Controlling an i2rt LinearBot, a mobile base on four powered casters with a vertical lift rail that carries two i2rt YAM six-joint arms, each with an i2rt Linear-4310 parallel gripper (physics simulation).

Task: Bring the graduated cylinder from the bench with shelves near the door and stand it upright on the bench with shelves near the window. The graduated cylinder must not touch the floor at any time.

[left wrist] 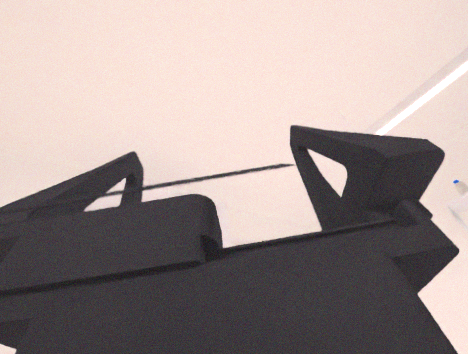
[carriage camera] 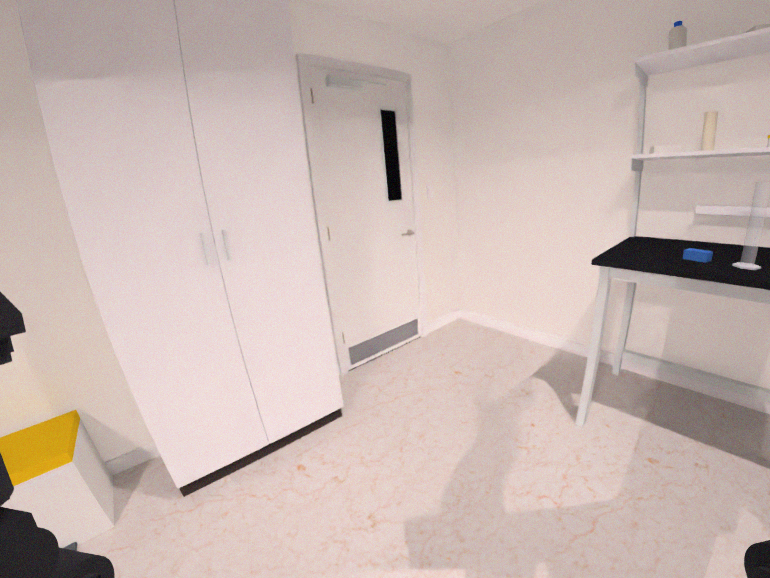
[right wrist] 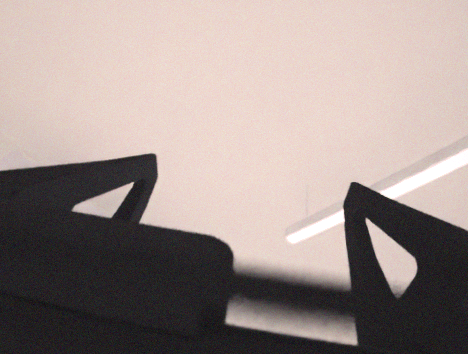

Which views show the right gripper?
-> The right wrist view only.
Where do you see a bench with shelves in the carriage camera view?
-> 655,261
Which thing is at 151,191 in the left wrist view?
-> A tall white double-door cabinet.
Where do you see a white door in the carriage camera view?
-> At 372,254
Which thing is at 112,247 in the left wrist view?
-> The left gripper.
